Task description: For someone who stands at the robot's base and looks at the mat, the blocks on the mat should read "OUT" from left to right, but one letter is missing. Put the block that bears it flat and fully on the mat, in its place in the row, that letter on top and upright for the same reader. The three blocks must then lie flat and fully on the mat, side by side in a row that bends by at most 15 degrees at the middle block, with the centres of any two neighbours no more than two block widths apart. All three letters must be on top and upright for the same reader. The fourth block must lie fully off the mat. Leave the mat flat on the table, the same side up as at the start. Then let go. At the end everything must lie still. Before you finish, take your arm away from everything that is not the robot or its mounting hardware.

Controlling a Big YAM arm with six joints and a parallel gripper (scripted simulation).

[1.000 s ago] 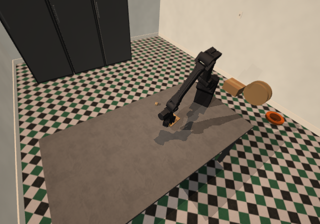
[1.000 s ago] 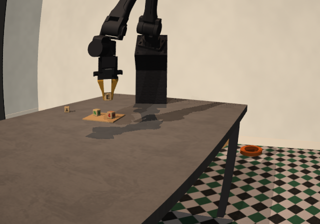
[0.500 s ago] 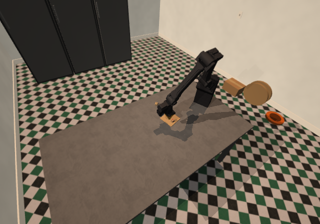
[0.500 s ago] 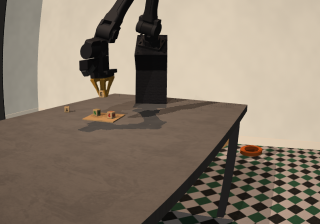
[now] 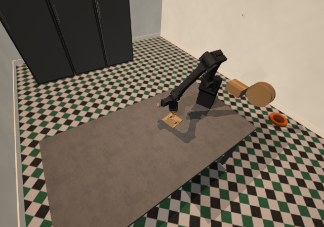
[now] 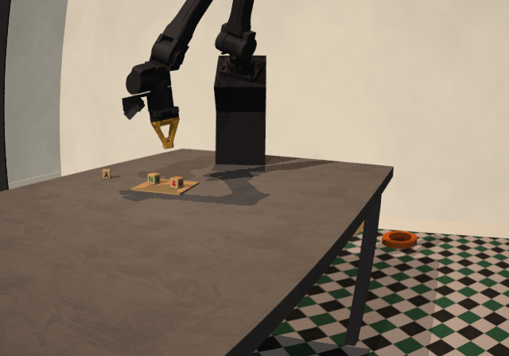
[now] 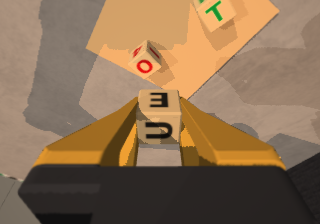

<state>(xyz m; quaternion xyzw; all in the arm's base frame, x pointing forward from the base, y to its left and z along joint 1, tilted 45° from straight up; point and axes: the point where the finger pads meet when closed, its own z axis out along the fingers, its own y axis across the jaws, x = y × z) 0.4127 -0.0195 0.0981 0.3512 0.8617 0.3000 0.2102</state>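
My hand is 11 cm above the tan mat and 2 cm to the left of it.
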